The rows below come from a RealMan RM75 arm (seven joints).
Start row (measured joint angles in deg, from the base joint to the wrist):
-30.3, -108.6, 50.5, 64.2, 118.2, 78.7, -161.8
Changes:
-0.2, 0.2, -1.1, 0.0, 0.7, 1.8, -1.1
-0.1, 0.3, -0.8, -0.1, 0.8, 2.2, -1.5
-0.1, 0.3, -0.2, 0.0, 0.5, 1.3, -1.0
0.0, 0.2, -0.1, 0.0, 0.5, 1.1, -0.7
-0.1, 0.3, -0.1, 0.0, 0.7, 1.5, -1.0
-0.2, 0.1, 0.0, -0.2, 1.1, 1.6, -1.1
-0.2, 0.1, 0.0, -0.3, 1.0, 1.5, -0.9
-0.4, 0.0, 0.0, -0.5, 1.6, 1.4, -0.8
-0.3, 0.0, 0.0, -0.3, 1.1, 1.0, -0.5
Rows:
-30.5, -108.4, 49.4, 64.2, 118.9, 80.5, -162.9
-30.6, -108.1, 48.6, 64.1, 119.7, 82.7, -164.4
-30.7, -107.8, 48.4, 64.1, 120.2, 84.0, -165.4
-30.7, -107.6, 48.3, 64.1, 120.7, 85.1, -166.1
-30.8, -107.3, 48.2, 64.1, 121.4, 86.6, -167.1
-31.0, -107.2, 48.2, 63.9, 122.5, 88.2, -168.2
-31.2, -107.1, 48.2, 63.6, 123.5, 89.7, -169.1
-31.6, -107.1, 48.2, 63.1, 125.1, 91.1, -169.9
-31.9, -107.1, 48.2, 62.8, 126.2, 92.1, -170.4

